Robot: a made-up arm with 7 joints.
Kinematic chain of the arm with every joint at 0, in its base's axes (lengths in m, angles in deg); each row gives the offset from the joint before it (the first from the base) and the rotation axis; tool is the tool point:
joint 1: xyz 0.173 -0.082 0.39 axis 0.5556 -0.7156 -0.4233
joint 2: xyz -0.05 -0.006 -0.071 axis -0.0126 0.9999 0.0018
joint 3: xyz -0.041 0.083 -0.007 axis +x
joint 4: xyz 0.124 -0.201 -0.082 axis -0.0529 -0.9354 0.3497
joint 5: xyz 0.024 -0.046 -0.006 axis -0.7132 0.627 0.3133
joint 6: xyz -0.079 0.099 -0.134 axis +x
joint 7: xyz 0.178 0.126 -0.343 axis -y
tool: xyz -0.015 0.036 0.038
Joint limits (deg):
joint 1: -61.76..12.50
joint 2: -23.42..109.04
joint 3: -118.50..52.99
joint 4: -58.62..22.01
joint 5: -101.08..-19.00
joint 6: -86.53..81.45
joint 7: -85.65..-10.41
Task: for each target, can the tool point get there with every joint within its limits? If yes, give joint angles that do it. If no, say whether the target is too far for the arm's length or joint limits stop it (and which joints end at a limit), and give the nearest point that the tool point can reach.
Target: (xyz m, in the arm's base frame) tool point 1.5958 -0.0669 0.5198
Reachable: no: too far | nearest point 0.8434 -0.0304 0.3482 | short by 0.773 m
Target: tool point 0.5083 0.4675 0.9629
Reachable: no: joint limits stop it (at a limit: joint 1, joint 2, joint 3, joint 4, joint 5, joint 6, joint 7) | nearest point 0.4338 0.2463 0.7490 | short by 0.317 m
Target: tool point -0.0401 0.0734 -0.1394
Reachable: yes | joints -5.11 93.13 15.36 -31.28 -49.67 43.06 -47.62
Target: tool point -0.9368 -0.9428 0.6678
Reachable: no: too far | nearest point -0.4635 -0.5319 0.5227 | short by 0.643 m
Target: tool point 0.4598 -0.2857 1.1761
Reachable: no: joint limits stop it (at a limit: joint 1, joint 2, joint 3, joint 4, joint 5, joint 7) | nearest point 0.4049 -0.2446 0.9222 | short by 0.263 m
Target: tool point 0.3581 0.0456 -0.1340
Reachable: yes | joints -20.76 1.06 1.20 -29.62 -42.78 9.91 -25.23
